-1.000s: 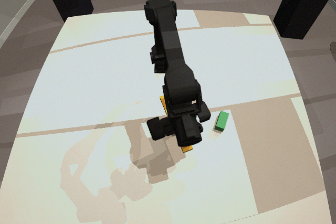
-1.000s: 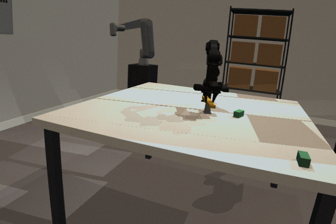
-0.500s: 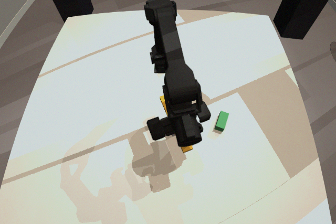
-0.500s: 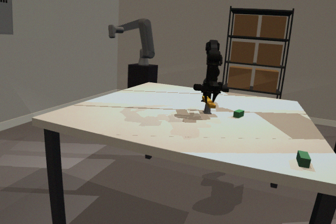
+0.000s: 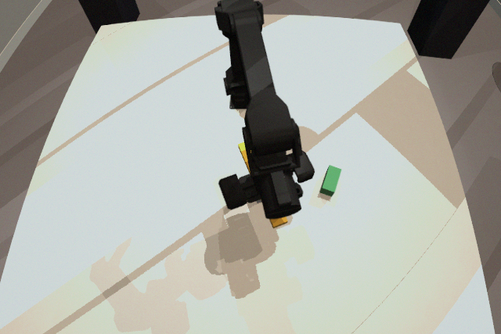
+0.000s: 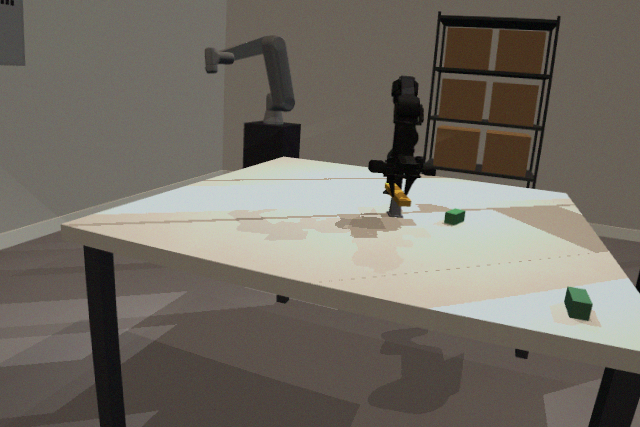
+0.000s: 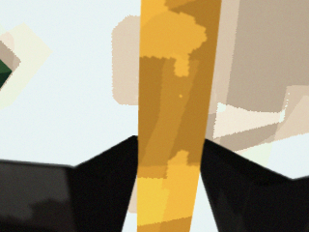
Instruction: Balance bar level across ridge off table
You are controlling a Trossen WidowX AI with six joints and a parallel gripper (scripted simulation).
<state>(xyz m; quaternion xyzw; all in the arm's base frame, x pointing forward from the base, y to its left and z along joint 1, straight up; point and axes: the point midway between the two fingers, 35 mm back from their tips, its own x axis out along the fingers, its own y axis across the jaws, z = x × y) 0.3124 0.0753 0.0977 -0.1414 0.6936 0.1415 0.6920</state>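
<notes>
Now: the yellow bar 3 cm behind my gripper tip and 1 cm to the right of it. From my gripper tip the other things lie so: dark green cube 43 cm ahead, 42 cm to the left, 5 cm below; then light green block 5 cm behind, 16 cm to the left, 5 cm below.
</notes>
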